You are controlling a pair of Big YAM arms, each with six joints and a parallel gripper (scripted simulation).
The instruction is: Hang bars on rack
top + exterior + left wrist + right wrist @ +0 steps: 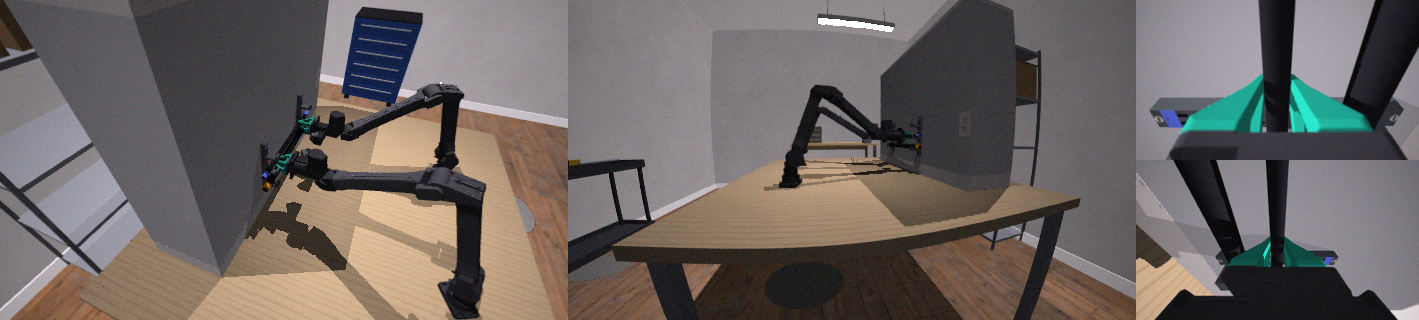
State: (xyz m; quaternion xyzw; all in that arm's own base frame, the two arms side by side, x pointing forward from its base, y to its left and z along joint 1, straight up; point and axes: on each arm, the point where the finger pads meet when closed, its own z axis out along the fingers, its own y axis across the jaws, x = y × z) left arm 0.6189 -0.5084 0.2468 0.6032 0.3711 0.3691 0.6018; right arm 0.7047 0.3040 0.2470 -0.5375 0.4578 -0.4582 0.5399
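Now: left hand 10 mm past the blue-ended bar and 150 mm to the left of it. Round my left hand: orange-ended bar: 10 mm behind, 150 mm to the right, 70 mm below; grey wall block: 170 mm ahead, 180 mm to the right, 200 mm above.
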